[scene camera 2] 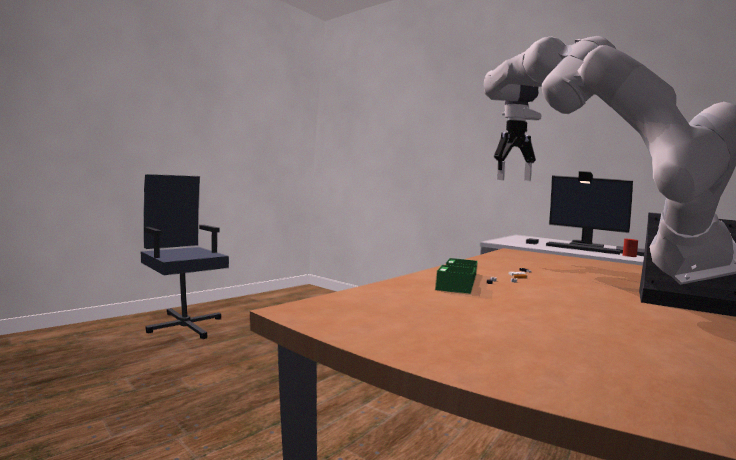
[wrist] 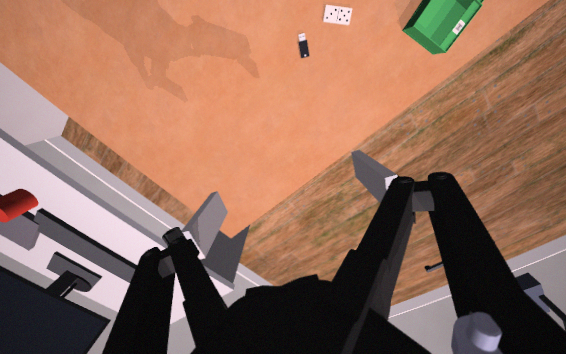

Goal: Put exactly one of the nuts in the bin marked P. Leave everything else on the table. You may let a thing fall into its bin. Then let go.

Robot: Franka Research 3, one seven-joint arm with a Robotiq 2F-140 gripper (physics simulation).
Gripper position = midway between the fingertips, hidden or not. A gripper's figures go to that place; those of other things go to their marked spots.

Labels:
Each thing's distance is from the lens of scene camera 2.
my gripper [scene camera 2: 514,180]: 1.38 m
green three-compartment bin block [scene camera 2: 458,275]: 0.88 m

